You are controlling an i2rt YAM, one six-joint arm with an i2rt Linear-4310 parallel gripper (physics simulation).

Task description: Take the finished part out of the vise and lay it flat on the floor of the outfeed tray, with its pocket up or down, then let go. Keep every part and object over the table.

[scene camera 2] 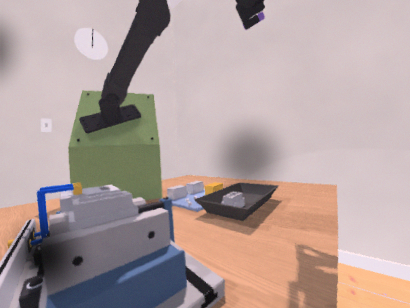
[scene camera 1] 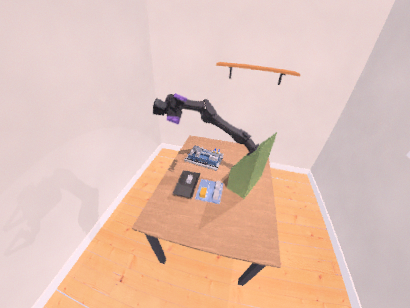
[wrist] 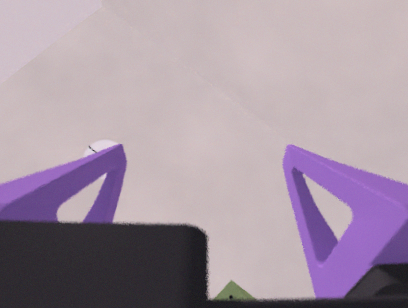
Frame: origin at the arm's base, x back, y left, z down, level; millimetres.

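Seen in the pictures: gripper, fingertip midpoint: (scene camera 2: 239, 10) (scene camera 1: 181, 107) (wrist: 204, 153); arm's base at its link origin: (scene camera 2: 112, 118) (scene camera 1: 253, 150).
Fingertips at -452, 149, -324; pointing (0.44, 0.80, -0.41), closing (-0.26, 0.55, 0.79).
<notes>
Offsets run from my fingertips to a thing's top centre, as dx, dy, dz. "spot": to the spot under its first point. Level surfaces: height alone.
The blue and grey vise @[+127, -391, +523] (scene camera 1: 202, 161) (scene camera 2: 120, 277) stands on the table. A light grey block @[+61, -414, +507] (scene camera 2: 97, 206) sits between its jaws in the second scene view; its pocket is too unclear to make out. The black outfeed tray (scene camera 1: 186, 190) (scene camera 2: 218, 209) stands beside the vise, with a small light grey part @[+18, -120, +575] (scene camera 1: 189, 178) (scene camera 2: 233, 200) inside it. My gripper (scene camera 1: 178, 109) (wrist: 204, 153) is open and empty, high above the table. Its purple fingers are wide apart, and the wall shows between them in the wrist view.
A blue mat @[dz +613] (scene camera 1: 210, 193) lies by the tray, bearing a yellow block @[+124, +1, +578] (scene camera 1: 203, 191) (scene camera 2: 214, 188) and grey blocks (scene camera 1: 218, 191) (scene camera 2: 177, 192). A large green block (scene camera 1: 242, 175) (scene camera 2: 115, 165) carries the arm's base. An upright blue handle @[spot: +220, -422, +546] (scene camera 2: 43, 212) stands at the vise. An orange shelf (scene camera 1: 257, 68) hangs on the wall.
</notes>
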